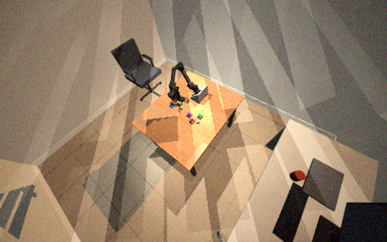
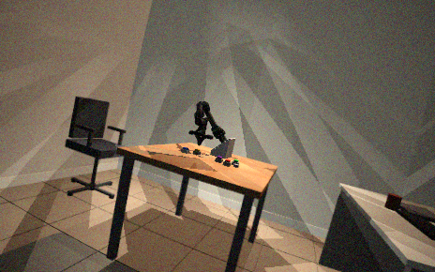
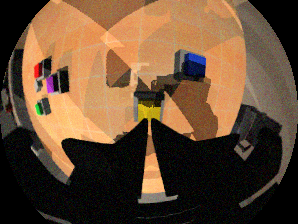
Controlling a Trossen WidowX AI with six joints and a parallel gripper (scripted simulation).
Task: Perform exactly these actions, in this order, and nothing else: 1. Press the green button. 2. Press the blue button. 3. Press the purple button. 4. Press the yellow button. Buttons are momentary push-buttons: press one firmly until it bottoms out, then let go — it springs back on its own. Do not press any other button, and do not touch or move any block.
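Right now the yellow button is 40 mm below my gripper tip. Also, from my gripper tip: purple button: 200 mm to the left, 40 mm below, 40 mm ahead; then red button: 290 mm to the left, 80 mm ahead, 40 mm below; then blue button: 80 mm ahead, 60 mm to the right, 40 mm below.
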